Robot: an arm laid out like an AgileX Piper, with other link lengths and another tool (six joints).
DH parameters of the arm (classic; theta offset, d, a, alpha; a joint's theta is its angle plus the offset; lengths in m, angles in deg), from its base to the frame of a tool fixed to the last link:
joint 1: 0 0.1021 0 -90
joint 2: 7.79 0 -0.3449 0
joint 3: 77.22 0 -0.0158 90
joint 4: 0 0.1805 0 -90
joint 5: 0 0 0 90
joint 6: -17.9 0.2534 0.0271 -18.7
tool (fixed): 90 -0.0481 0 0
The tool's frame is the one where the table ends.
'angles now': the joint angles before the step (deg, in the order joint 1, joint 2, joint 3, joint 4, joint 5, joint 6). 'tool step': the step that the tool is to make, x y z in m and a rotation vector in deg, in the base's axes. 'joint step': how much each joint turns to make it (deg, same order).
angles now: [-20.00, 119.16, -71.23, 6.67, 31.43, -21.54]
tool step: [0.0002, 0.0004, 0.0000, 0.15, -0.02, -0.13]
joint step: [0.00, 0.02, -0.07, 0.19, 0.09, 0.01]
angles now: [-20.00, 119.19, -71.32, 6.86, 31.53, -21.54]
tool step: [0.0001, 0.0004, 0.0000, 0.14, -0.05, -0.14]
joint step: [0.00, 0.00, 0.00, 0.20, 0.01, 0.00]
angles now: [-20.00, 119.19, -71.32, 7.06, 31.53, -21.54]
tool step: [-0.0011, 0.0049, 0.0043, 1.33, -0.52, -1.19]
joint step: [0.00, -0.80, 0.13, 1.85, 0.65, 0.01]
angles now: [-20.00, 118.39, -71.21, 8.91, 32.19, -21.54]
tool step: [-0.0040, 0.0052, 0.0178, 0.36, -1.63, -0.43]
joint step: [0.11, -3.05, 0.57, 1.03, 1.09, 0.00]
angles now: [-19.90, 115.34, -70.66, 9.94, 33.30, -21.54]
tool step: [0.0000, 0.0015, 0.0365, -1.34, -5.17, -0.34]
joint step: [0.00, -5.46, 0.01, 0.61, 0.13, -0.01]
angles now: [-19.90, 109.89, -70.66, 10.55, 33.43, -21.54]
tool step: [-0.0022, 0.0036, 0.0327, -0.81, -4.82, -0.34]
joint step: [0.01, -4.91, -0.01, 1.14, 0.14, -0.25]
